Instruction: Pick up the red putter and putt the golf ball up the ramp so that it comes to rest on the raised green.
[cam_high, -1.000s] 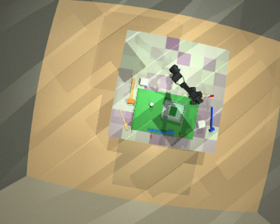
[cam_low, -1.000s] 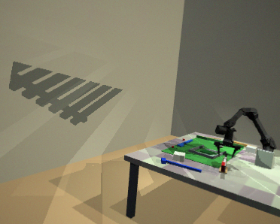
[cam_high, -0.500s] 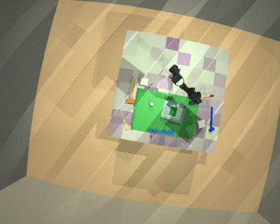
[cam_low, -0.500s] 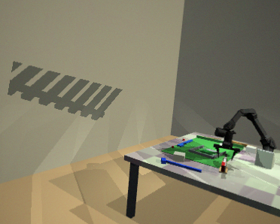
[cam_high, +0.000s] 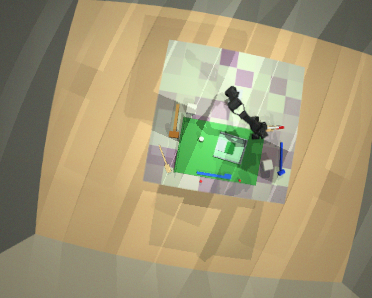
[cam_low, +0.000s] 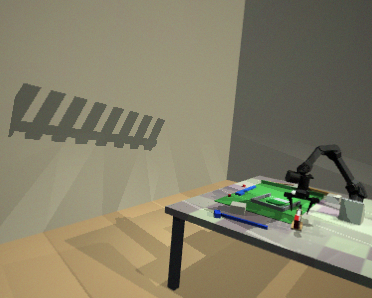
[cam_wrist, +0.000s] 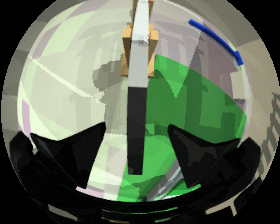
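Right now my gripper tip is 40 mm past the red putter, 110 mm to the right of it and 30 mm below it. Round my gripper tip: white golf ball: 210 mm ahead, 410 mm to the right, 10 mm below; blue putter: 180 mm ahead, 330 mm to the left, 20 mm below.
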